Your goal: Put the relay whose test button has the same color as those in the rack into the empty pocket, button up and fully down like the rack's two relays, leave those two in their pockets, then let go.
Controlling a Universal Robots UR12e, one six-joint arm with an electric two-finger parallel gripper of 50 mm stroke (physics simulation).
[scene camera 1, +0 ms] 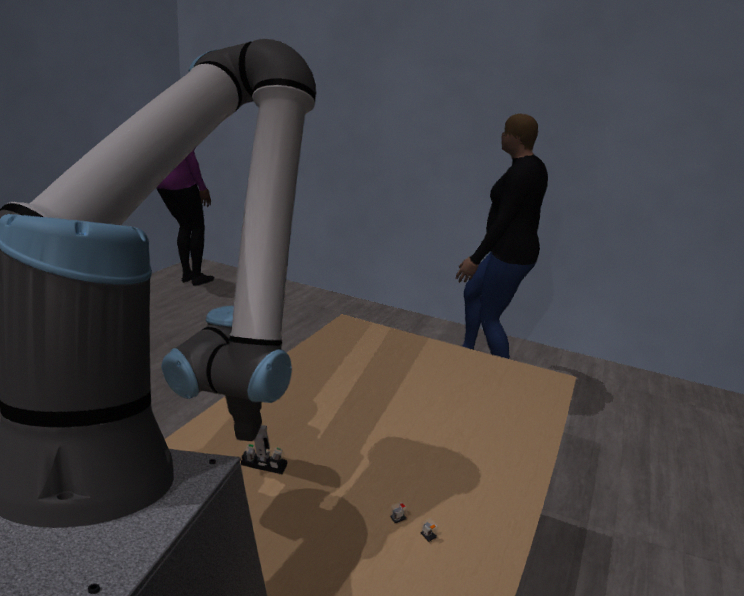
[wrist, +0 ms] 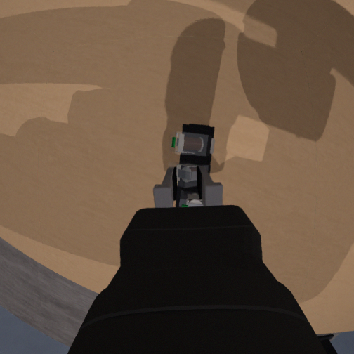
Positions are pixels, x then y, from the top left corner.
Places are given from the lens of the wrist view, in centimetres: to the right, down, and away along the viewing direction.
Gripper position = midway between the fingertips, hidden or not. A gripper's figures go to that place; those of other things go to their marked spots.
gripper (wrist: 186, 176): 1, 0, 17
green-button relay (wrist: 180, 142): 0, -3, 15
